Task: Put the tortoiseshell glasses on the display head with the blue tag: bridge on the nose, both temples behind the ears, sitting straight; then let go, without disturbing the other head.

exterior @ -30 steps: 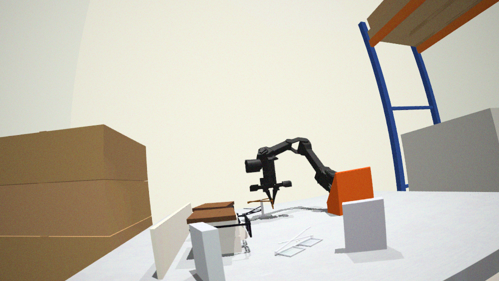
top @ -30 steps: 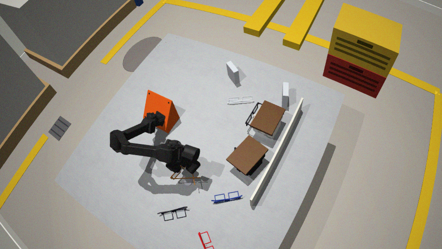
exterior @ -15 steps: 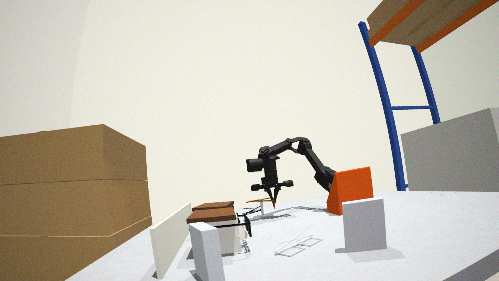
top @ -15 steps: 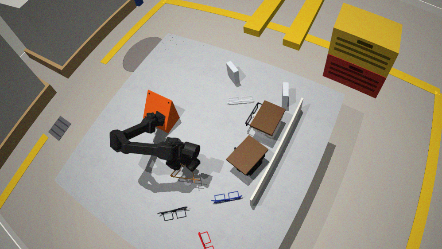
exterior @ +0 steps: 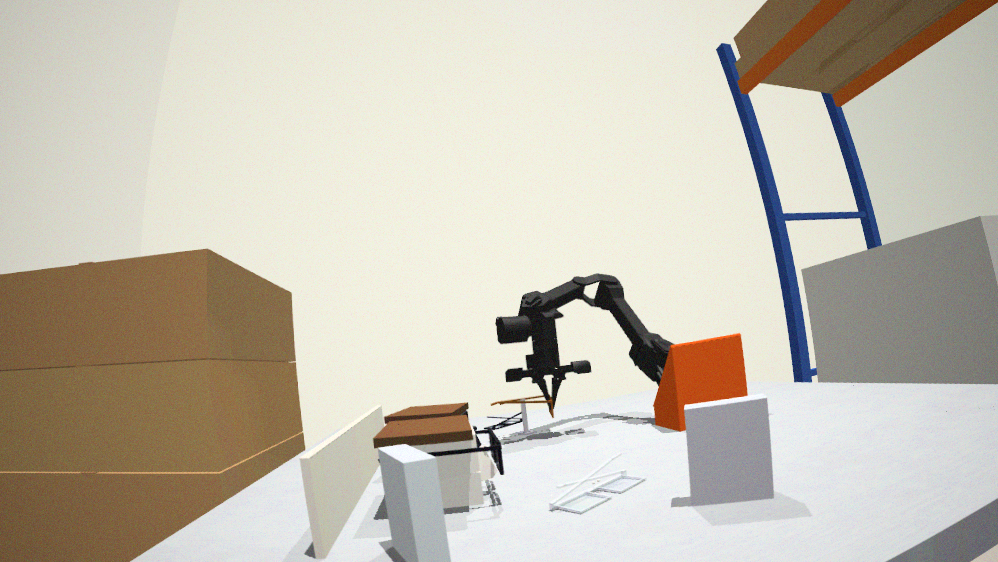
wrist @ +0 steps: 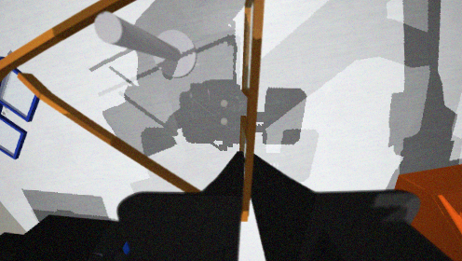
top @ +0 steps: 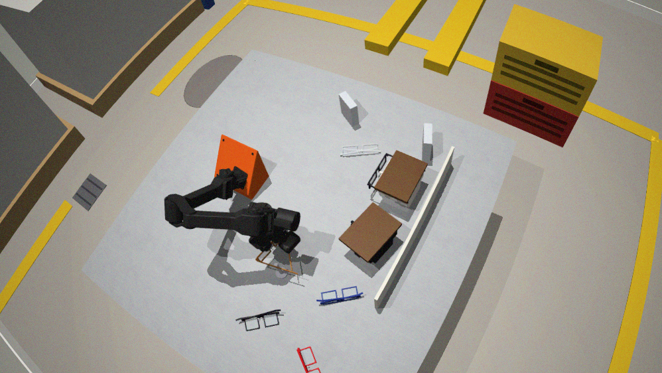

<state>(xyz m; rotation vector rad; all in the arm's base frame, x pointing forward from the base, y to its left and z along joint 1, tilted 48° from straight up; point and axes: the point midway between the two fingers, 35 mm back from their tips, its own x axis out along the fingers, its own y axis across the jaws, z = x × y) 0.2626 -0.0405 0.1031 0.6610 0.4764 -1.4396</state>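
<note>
My gripper tip is now 60 mm short of the small white peg, 80 mm to the left of it and 40 mm above it. Round my gripper tip: cream wall panel 350 mm ahead, 290 mm to the left, 10 mm below.
</note>
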